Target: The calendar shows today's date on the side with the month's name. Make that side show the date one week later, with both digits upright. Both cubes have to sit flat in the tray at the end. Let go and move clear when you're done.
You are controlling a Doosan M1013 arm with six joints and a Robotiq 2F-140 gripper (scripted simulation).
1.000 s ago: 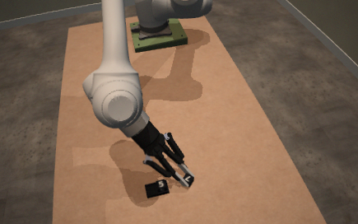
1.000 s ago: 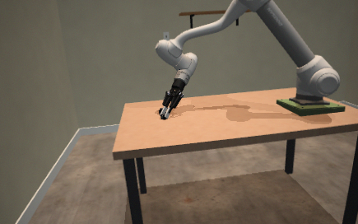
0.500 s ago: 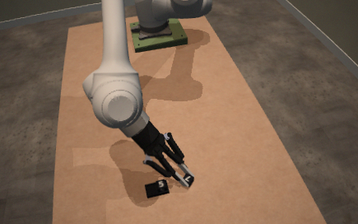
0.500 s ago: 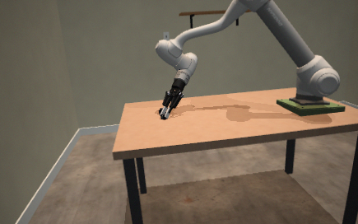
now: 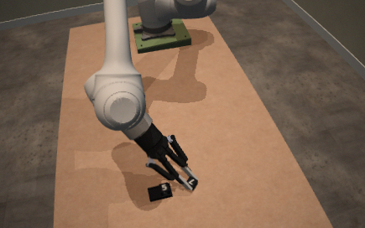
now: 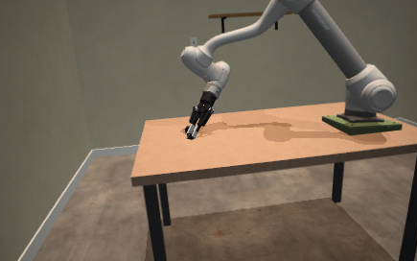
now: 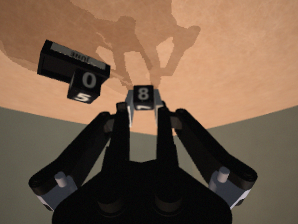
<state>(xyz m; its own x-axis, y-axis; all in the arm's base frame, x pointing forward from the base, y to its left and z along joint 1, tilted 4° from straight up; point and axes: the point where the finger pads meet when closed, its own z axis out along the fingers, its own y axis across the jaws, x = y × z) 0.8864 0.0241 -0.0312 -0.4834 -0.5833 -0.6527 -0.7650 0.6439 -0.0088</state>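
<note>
Right now the black cube is 20 mm below my hand, 10 mm to the left of it and 10 mm ahead of it.
</note>
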